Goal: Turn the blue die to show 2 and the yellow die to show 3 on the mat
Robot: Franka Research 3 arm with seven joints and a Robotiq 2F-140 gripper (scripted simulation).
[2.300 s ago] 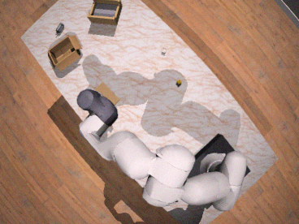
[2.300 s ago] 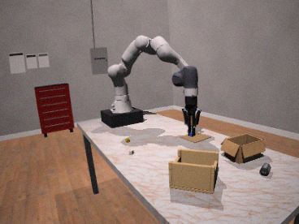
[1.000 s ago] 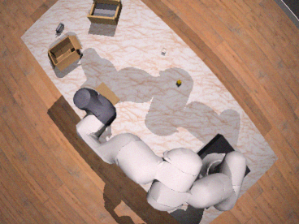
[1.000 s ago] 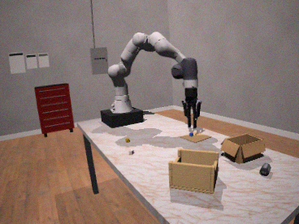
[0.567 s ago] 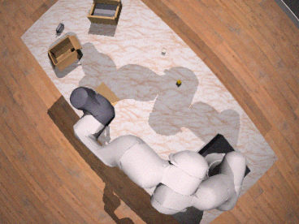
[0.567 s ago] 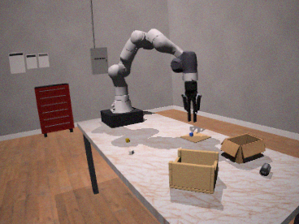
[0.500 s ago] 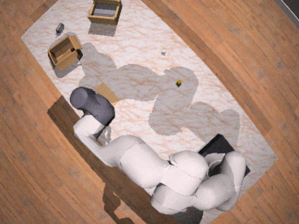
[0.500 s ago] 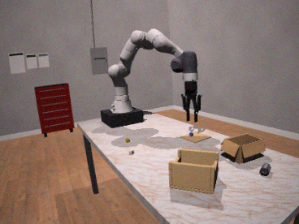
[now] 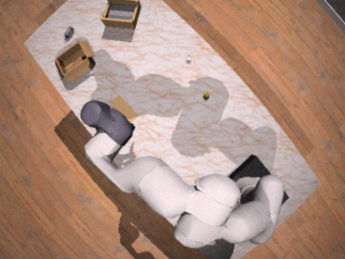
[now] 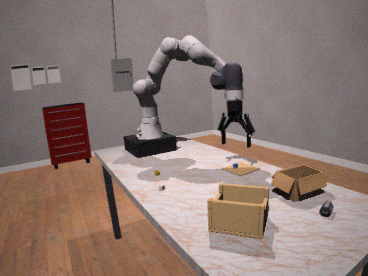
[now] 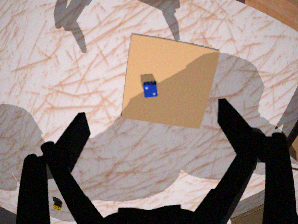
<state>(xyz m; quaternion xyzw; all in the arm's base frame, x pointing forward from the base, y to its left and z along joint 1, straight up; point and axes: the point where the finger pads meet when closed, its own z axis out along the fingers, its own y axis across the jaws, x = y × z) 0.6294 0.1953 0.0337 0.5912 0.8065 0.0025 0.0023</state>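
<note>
My gripper is now 360 mm to the left of the yellow die, 180 mm past it and 120 mm above it. Also, from my hand: cardboard box (390 mm ahead, 90 mm below, 10 mm to the right); blue die (120 mm below); tan mat (130 mm below, 30 mm ahead, 10 mm to the left).
</note>
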